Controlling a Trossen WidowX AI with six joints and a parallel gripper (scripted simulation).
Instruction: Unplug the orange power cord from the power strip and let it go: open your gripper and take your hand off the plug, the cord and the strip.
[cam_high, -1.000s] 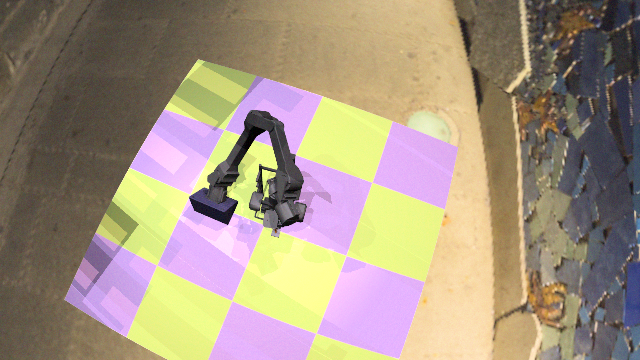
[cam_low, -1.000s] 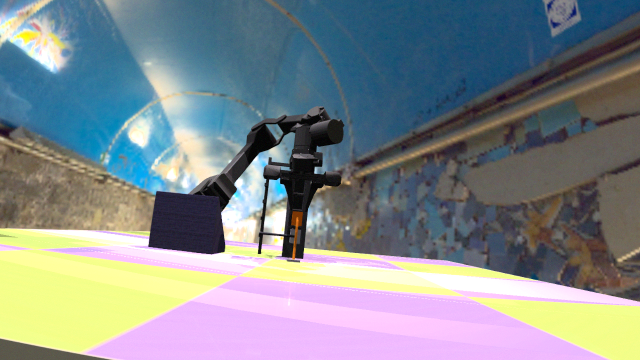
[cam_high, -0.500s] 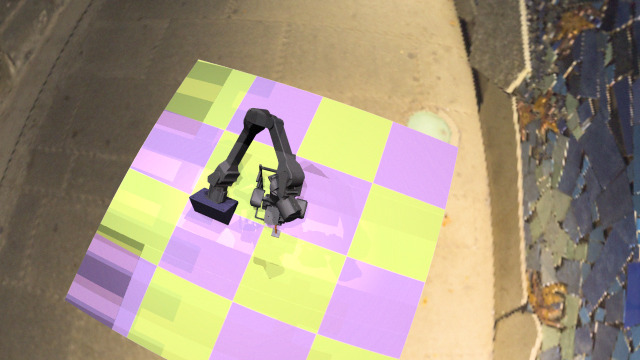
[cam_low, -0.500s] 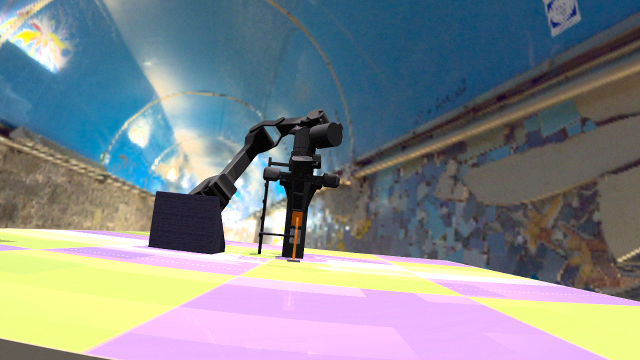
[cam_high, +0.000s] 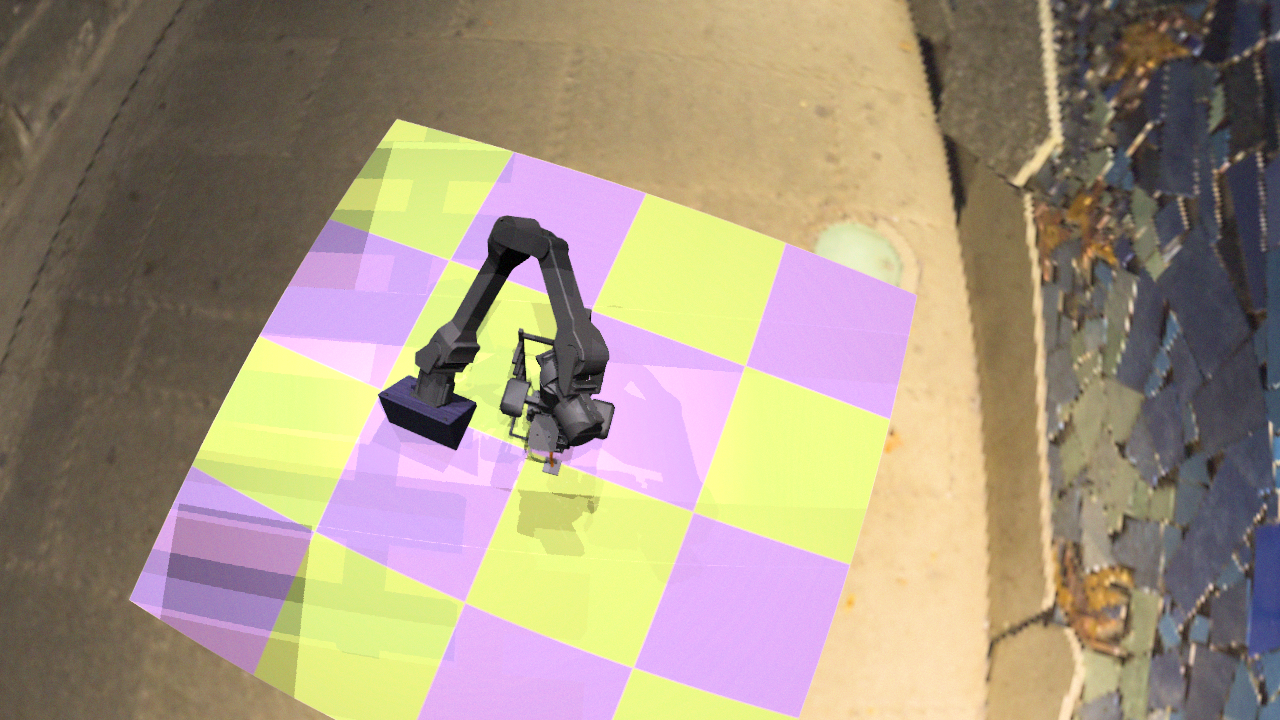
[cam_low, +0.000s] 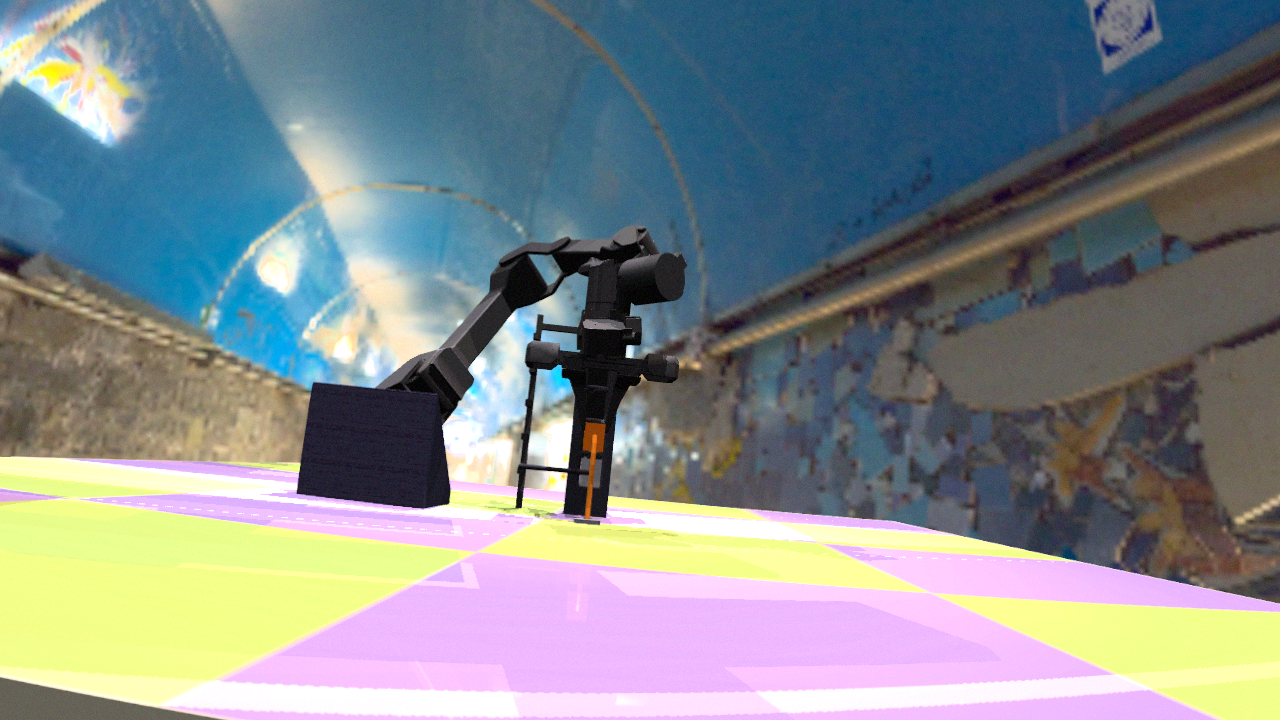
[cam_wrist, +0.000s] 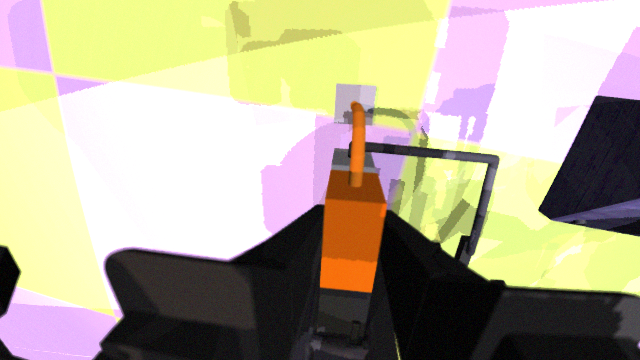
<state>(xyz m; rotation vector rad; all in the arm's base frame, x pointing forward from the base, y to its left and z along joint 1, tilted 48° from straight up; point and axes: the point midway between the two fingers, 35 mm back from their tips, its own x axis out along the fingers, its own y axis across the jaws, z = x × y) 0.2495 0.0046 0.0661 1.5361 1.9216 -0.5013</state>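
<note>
Right now the orange plug is 1 cm behind my gripper tip and 3 cm to the left of it.
</note>
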